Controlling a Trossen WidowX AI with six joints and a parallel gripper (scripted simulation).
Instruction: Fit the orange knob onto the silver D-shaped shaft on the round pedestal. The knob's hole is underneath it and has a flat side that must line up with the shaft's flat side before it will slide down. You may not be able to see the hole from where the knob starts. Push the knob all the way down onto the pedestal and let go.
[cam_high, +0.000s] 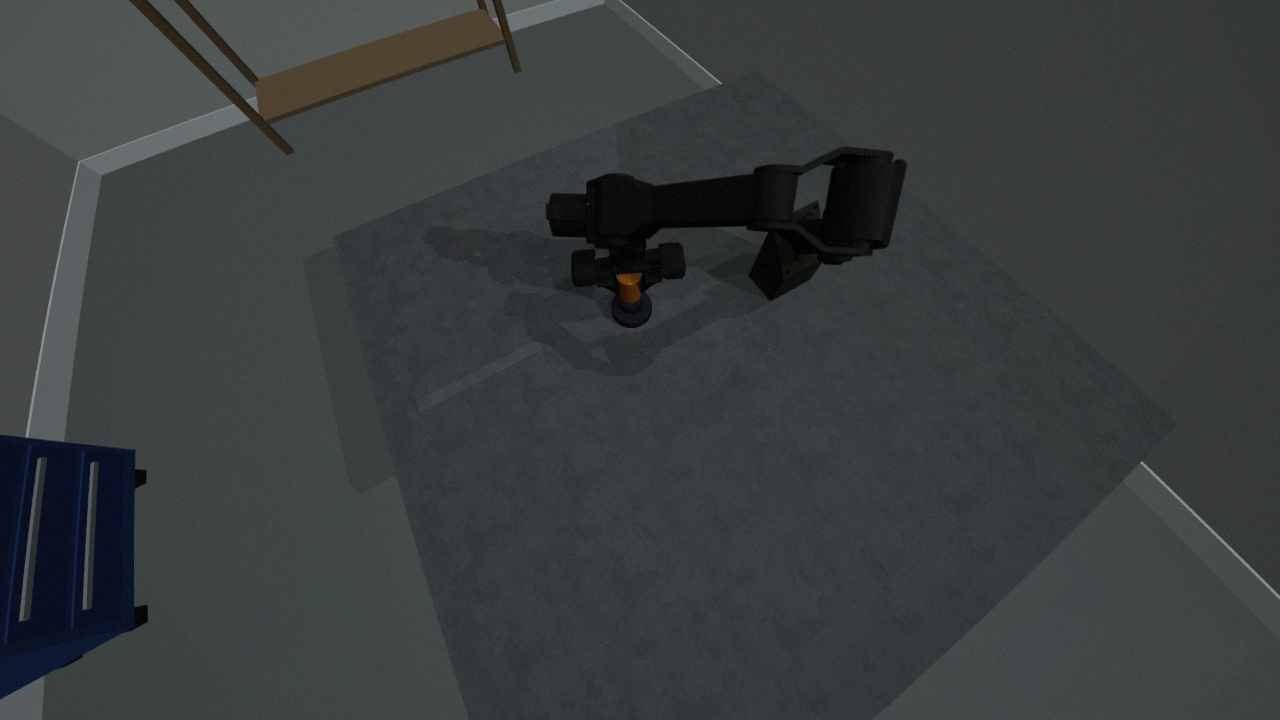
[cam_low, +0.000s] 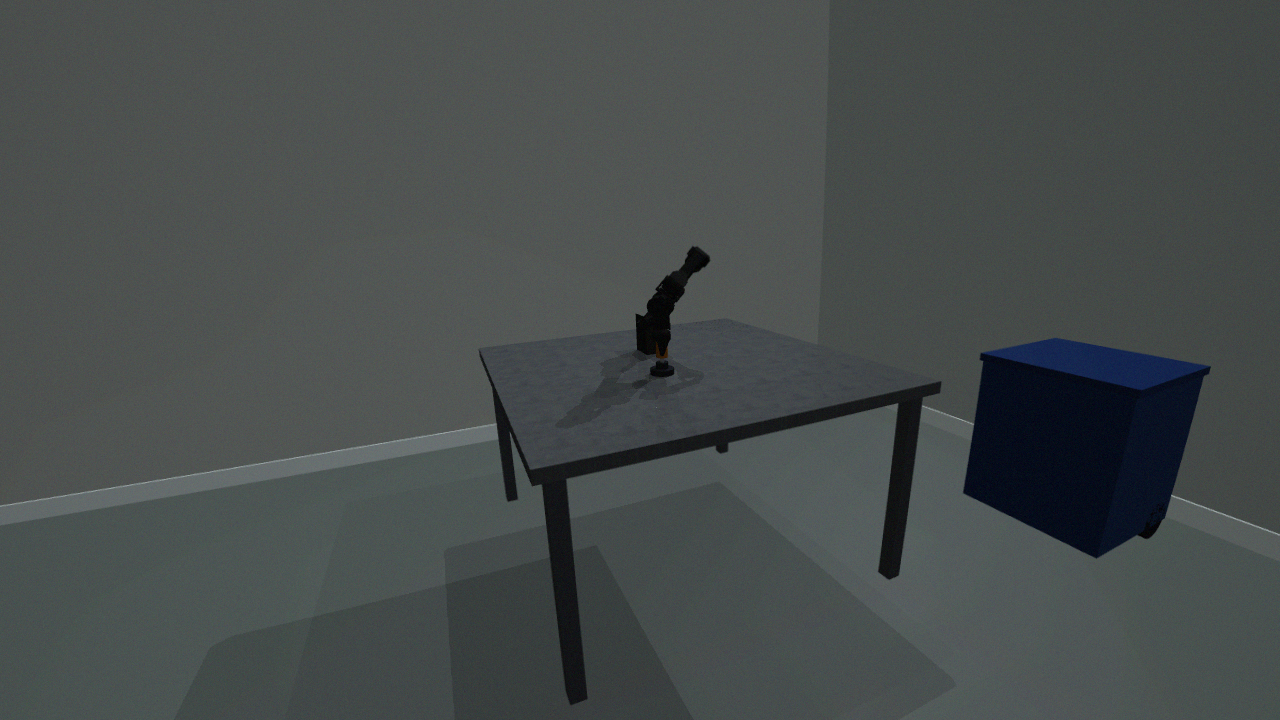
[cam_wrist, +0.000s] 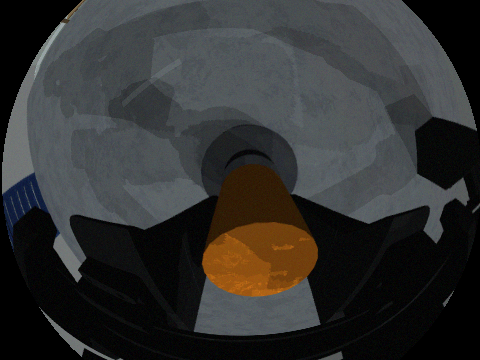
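Right now my gripper tip is 4 cm above the pedestal. The rest, counted from my gripper tip: orange knob 4 cm above.
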